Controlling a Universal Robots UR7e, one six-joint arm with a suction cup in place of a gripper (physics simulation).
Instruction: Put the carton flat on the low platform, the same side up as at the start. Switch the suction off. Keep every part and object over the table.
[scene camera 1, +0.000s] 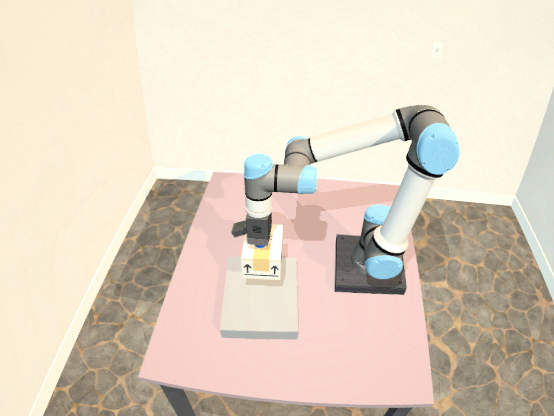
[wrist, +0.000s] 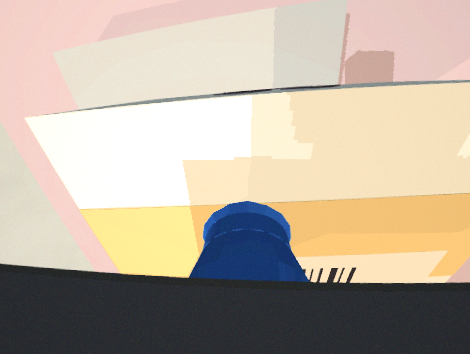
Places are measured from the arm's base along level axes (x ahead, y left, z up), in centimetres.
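Pixels of known places: hand, tool point: (scene camera 1: 259, 247) (wrist: 246, 214).
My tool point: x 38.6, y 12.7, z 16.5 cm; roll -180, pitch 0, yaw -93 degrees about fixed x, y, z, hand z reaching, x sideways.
Note:
Ahead of a thing's pixels: the offset from my tool point to its top centre. Level surfaces: height alone.
A white carton {dz +1.4, dx -0.8, dy -1.6 cm} (scene camera 1: 276, 254) (wrist: 150, 150) with a yellow-orange tape band hangs level under the suction cup; the two arrows on its front face point up. My suction gripper (scene camera 1: 260, 245) (wrist: 247, 220) has its blue cup against the carton's top and holds it. The low grey platform {dz -15.6, dx -0.3, dy +5.1 cm} (scene camera 1: 260, 310) (wrist: 190, 65) lies on the table. In the scene view the carton overlaps the platform's back edge, raised off the table; the exact height of its underside is hard to tell. The carton hides part of the platform in both views.
The robot's dark base plate (scene camera 1: 345, 280) stands on the pink table {dz -20.4 cm} (scene camera 1: 340, 350), to the right of the platform. The arm reaches over the back part of the table. The table's back edge lies near the wall (scene camera 1: 300, 60).

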